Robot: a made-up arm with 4 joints. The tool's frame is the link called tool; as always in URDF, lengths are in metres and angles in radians.
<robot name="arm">
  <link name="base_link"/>
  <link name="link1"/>
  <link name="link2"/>
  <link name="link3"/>
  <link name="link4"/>
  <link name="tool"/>
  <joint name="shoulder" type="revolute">
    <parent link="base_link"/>
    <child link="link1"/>
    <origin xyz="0 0 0.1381"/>
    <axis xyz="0 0 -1"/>
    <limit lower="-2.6" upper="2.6"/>
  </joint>
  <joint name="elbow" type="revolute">
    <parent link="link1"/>
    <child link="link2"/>
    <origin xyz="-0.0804 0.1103 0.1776"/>
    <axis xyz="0 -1 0"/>
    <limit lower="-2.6" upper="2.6"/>
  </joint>
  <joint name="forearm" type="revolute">
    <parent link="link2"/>
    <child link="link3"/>
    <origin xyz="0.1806 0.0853 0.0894"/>
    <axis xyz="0 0 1"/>
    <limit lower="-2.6" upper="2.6"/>
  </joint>
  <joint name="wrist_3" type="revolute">
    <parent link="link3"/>
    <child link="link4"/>
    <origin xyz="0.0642 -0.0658 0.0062"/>
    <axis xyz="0 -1 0"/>
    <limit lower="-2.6" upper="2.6"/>
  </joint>
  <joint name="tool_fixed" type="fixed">
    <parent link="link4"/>
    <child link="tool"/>
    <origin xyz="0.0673 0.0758 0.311"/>
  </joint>
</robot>
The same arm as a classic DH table. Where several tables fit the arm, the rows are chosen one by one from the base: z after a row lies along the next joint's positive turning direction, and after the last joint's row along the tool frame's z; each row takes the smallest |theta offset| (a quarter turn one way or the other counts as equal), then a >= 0, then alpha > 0; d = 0 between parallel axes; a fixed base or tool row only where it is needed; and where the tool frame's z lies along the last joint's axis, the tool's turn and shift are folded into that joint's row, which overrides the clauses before.
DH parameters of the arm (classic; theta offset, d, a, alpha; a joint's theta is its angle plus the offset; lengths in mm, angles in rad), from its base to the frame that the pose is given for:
base (fixed): 0.0000 0.0 0.0 3.1416
shoulder: 0.0000 -315.7 -80.4 -1.5708
elbow: 0.0000 -195.6 180.6 -1.5708
forearm: 0.0000 95.6 64.2 1.5708
wrist_3: 0.0000 -10.0 67.3 -1.5708
tool (fixed): 0.0000 311.0 0.0 0.0000
Joint limits (rad, base to tool): -2.6000..2.6000 -2.6000..2.6000 -2.6000..2.6000 -2.6000..2.6000

